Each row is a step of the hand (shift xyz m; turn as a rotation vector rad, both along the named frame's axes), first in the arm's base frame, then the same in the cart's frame.
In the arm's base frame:
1: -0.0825 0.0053 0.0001 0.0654 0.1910 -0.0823
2: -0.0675 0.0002 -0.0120 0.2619 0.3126 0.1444
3: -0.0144 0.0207 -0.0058 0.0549 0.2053 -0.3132
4: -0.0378 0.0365 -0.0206 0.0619 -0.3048 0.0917
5: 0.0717 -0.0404 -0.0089 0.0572 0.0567 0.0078
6: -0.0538 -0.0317 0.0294 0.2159 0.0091 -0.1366
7: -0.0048 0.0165 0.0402 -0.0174 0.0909 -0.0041
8: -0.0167 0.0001 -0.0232 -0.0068 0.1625 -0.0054
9: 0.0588 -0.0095 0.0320 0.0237 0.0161 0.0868
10: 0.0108 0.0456 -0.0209 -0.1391 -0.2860 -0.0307
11: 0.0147 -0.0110 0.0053 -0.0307 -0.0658 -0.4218
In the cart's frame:
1: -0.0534 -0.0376 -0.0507 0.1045 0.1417 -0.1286
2: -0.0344 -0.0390 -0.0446 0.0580 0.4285 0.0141
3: -0.0049 0.0058 -0.0247 0.2740 0.0491 -0.2565
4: -0.0088 -0.0004 -0.0557 -0.0292 -0.1590 0.2811
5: 0.0532 0.0021 0.0634 0.0308 0.0748 -0.0008
6: -0.0571 -0.0385 0.0044 0.2437 0.0579 0.0511
7: -0.0338 0.0270 0.0059 -0.0084 0.0578 -0.0719
8: 0.0069 -0.0182 -0.0209 -0.0007 0.1164 -0.1137
9: 0.0136 0.0361 0.0555 -0.0510 0.0609 0.0452
10: 0.0228 0.0309 -0.0341 -0.0656 -0.2982 0.0940
11: 0.0055 0.0014 0.0183 0.3024 -0.2439 -0.1796

